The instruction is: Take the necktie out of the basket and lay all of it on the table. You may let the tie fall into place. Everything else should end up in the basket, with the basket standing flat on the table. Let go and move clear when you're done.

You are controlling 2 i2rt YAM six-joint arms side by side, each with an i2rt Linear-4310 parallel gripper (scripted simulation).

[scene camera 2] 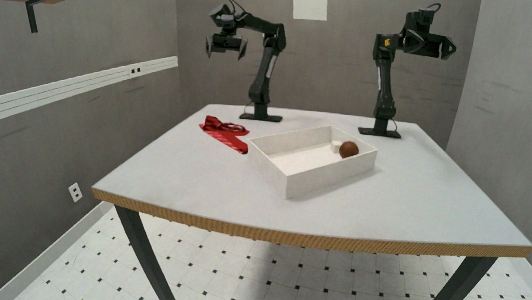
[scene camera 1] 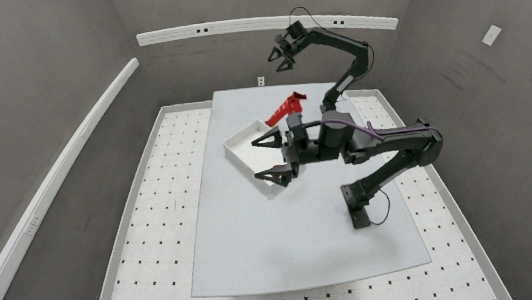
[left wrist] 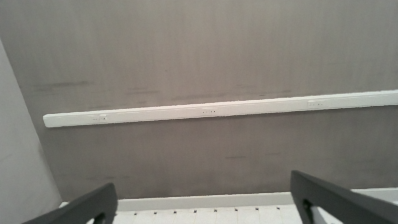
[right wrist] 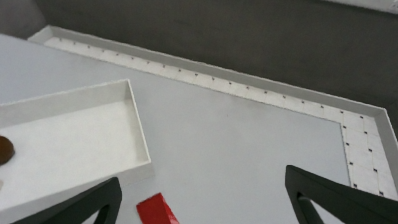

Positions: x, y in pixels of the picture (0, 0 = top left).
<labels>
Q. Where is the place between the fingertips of the left gripper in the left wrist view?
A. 202, 186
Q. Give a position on a red necktie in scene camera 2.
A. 222, 132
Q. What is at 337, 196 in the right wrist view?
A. The right gripper.
</labels>
